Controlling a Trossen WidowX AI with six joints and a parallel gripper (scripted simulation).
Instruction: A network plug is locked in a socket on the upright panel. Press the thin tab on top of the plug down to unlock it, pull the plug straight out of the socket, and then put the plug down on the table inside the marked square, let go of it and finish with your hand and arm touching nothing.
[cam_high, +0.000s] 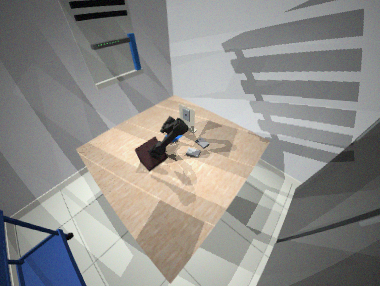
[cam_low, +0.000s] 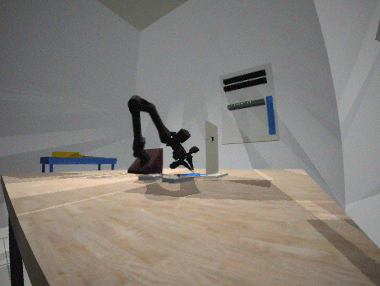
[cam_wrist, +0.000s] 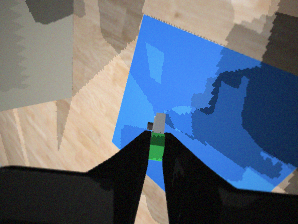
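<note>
The blue marked square is 10 mm behind my gripper tip and 20 mm below it. From my gripper tip the other things lie so: upright panel 150 mm ahead, 30 mm to the right, 90 mm above; then plug right at my gripper tip.
</note>
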